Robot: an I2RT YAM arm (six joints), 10 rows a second.
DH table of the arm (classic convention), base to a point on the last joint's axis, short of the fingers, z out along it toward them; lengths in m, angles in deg. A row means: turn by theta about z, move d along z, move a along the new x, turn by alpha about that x. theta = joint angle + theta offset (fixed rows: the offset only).
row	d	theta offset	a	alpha
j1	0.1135	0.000	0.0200	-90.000
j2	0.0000	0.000	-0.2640	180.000
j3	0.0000	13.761	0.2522	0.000
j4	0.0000	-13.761	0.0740	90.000
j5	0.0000	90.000	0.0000	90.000
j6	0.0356	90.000	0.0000	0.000
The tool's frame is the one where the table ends.
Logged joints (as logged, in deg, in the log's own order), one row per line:
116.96 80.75 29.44 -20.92 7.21 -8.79
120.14 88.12 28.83 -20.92 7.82 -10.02
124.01 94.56 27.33 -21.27 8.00 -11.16
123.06 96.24 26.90 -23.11 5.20 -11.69
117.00 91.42 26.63 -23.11 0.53 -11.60
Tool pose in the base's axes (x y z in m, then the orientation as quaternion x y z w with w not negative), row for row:
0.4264 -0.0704 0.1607 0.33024 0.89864 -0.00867 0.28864
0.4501 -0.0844 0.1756 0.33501 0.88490 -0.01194 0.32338
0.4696 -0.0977 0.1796 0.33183 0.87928 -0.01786 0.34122
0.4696 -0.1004 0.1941 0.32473 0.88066 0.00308 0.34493
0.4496 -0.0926 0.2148 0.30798 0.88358 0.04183 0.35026
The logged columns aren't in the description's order. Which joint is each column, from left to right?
Columns, left to right: j2, j3, j6, j4, j5, j1.
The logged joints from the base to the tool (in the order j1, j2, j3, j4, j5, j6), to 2 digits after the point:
-8.79 116.96 80.75 -20.92 7.21 29.44
-10.02 120.14 88.12 -20.92 7.82 28.83
-11.16 124.01 94.56 -21.27 8.00 27.33
-11.69 123.06 96.24 -23.11 5.20 26.90
-11.60 117.00 91.42 -23.11 0.53 26.63

